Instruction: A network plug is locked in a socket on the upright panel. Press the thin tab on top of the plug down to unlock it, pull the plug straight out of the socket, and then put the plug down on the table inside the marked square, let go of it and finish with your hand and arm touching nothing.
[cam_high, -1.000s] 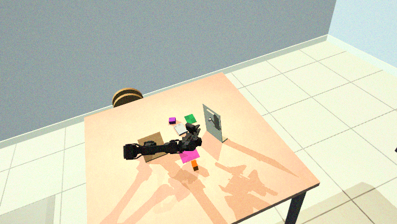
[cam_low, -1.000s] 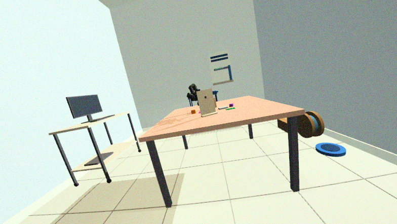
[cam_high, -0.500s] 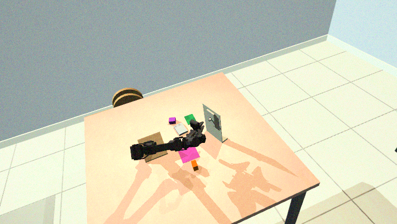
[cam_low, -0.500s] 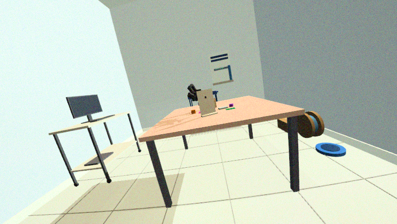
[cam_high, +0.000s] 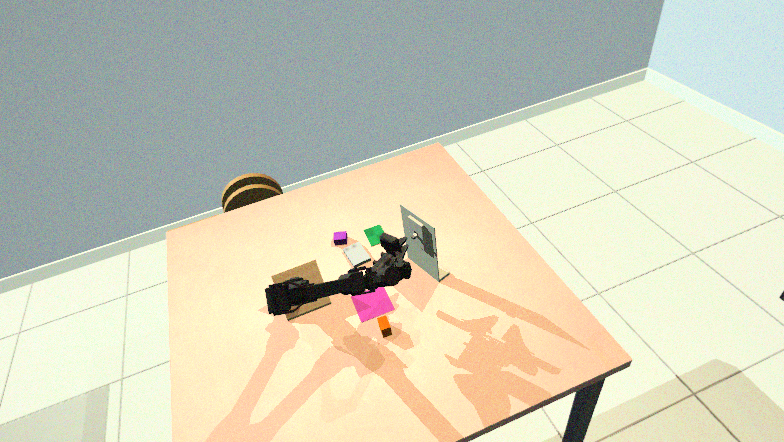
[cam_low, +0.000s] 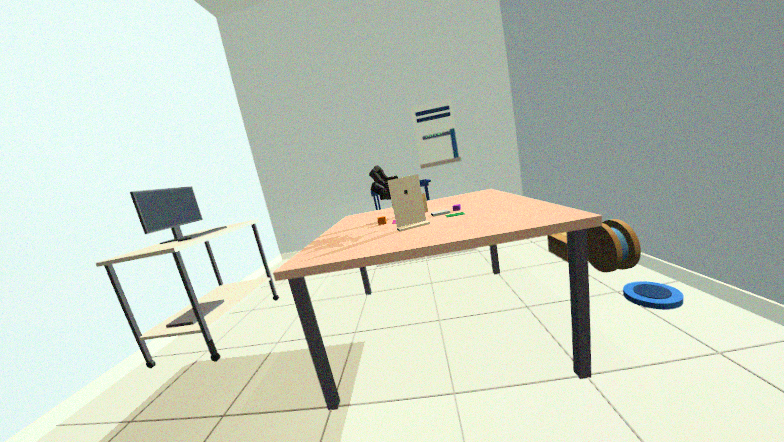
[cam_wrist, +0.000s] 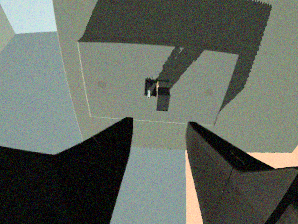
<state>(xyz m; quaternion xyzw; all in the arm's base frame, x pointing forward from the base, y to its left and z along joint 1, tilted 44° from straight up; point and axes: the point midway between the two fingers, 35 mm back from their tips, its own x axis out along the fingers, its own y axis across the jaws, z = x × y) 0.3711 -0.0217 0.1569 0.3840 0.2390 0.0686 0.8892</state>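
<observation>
The network plug lies 4 cm ahead of my gripper tip and 1 cm to the left of it. Also, from my gripper tip: orange cube (18 cm behind, 16 cm below, 15 cm to the right); then upright panel (7 cm below, 6 cm ahead, 1 cm to the left); then magenta marked square (18 cm below, 17 cm behind, 3 cm to the right).
</observation>
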